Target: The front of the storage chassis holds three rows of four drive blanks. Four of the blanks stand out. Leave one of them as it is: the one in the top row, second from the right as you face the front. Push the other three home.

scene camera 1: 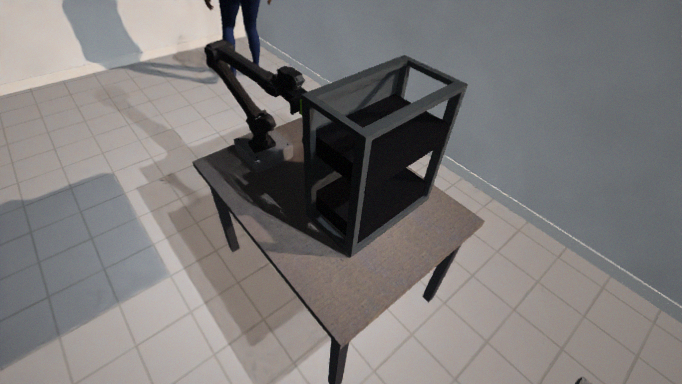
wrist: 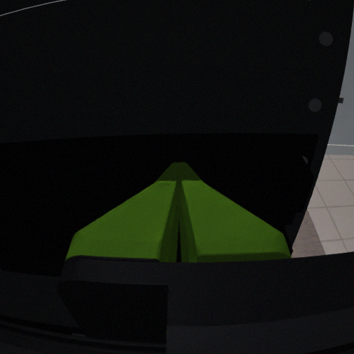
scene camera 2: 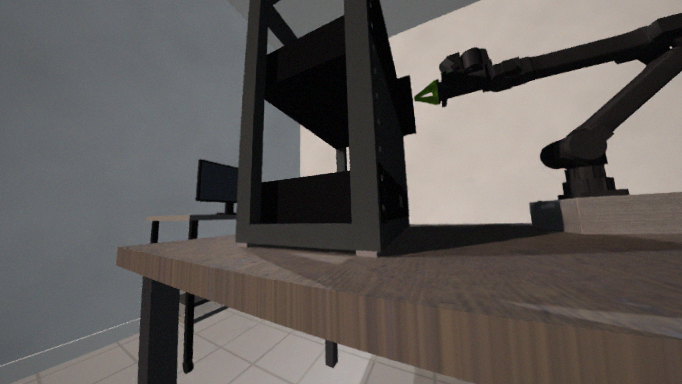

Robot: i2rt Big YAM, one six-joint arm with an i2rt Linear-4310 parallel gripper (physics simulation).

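Where they show: gripper, fingertip midpoint: (scene camera 2: 414, 98); arm's base, link origin: (scene camera 1: 262, 144) (scene camera 2: 589, 198).
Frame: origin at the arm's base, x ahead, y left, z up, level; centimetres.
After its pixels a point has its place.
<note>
The storage chassis (scene camera 1: 407, 142) @(x 68.3, y 29.9, z 36.6 cm) (scene camera 2: 312, 75) @(x 52.6, y 47.3, z 27.7 cm) is a dark box in the upper part of a grey rack, its front toward the arm. A dark part (scene camera 2: 407, 107) @(x 39.2, y 22.1, z 27.9 cm) stands out from the rack's front in the second scene view; single blanks cannot be made out on it. My gripper (scene camera 1: 301, 106) (scene camera 2: 417, 99) @(x 39.4, y 9.7, z 37.5 cm) (wrist: 178, 174) is shut and empty, its green fingertips together. It points at the front, with its tip very close to the protruding part; whether they touch cannot be told. In the wrist view the front is nearly black, so rows and columns of blanks cannot be told apart.
The grey rack (scene camera 1: 361, 195) @(x 75.3, y 6.4, z 28.2 cm) (scene camera 2: 359, 165) @(x 40.6, y 50.2, z 5.0 cm) stands on the wooden table (scene camera 1: 320, 280) @(x 77.8, y -10.2, z -7.9 cm) (scene camera 2: 400, 300) @(x 32.3, y 60.6, z -7.8 cm). A lower dark box (scene camera 1: 395, 205) @(x 69.7, y 30.1, z 4.9 cm) (scene camera 2: 310, 200) @(x 52.0, y 48.5, z 0.7 cm) sits in it. A monitor (scene camera 2: 217, 181) is behind, and a person (scene camera 1: 240, 25) stands behind the arm.
</note>
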